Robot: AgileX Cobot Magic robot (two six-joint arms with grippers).
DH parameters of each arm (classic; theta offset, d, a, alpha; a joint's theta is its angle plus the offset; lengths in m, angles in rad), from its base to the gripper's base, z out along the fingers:
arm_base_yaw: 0 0.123 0 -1.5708
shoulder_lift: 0.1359 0 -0.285 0
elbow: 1.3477 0 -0.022 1.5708
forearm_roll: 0 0.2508 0 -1.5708
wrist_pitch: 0 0 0.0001 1.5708
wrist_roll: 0 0.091 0 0
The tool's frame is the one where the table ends.
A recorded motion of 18 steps. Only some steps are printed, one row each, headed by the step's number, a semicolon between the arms.
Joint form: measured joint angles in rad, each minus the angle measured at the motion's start. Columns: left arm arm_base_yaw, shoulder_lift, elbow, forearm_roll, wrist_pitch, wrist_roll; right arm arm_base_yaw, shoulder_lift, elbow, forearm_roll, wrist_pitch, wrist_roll.
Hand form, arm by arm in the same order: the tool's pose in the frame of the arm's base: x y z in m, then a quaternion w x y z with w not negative. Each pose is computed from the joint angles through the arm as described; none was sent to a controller.
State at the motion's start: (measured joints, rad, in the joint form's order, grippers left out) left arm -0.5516 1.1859 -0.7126 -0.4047 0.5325 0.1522; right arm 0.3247 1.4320 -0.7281 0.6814 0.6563 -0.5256
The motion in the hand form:
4: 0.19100 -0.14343 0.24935 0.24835 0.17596 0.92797 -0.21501; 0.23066 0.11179 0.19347 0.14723 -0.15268 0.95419 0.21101
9: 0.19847 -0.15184 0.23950 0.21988 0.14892 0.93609 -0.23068; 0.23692 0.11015 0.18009 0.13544 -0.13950 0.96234 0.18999
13: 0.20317 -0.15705 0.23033 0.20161 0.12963 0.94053 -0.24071; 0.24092 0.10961 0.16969 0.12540 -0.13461 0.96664 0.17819
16: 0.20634 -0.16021 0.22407 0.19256 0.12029 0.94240 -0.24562; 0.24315 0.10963 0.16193 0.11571 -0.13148 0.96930 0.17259
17: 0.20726 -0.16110 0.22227 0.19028 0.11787 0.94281 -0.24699; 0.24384 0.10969 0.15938 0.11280 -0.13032 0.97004 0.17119
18: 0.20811 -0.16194 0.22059 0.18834 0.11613 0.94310 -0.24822; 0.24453 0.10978 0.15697 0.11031 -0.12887 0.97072 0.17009
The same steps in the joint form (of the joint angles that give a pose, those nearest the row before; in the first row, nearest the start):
4: -0.0146 0.0617 -0.0275 0.0007 0.0126 -0.0616; 0.0000 0.0395 -0.0010 -0.0402 -0.0205 0.0630
9: -0.0155 0.1250 -0.0421 -0.0687 0.0097 -0.0653; 0.0000 0.0902 -0.0021 -0.0873 -0.0562 0.1112
13: -0.0155 0.1695 -0.0437 -0.1258 -0.0025 -0.0560; 0.0000 0.1302 -0.0031 -0.1084 -0.0777 0.1280
16: -0.0155 0.1986 -0.0439 -0.1631 -0.0144 -0.0405; 0.0000 0.1601 -0.0037 -0.1149 -0.0879 0.1337
17: -0.0155 0.2069 -0.0439 -0.1744 -0.0183 -0.0348; 0.0000 0.1698 -0.0037 -0.1151 -0.0918 0.1342
18: -0.0155 0.2146 -0.0439 -0.1853 -0.0219 -0.0279; 0.0000 0.1791 -0.0037 -0.1141 -0.0960 0.1343

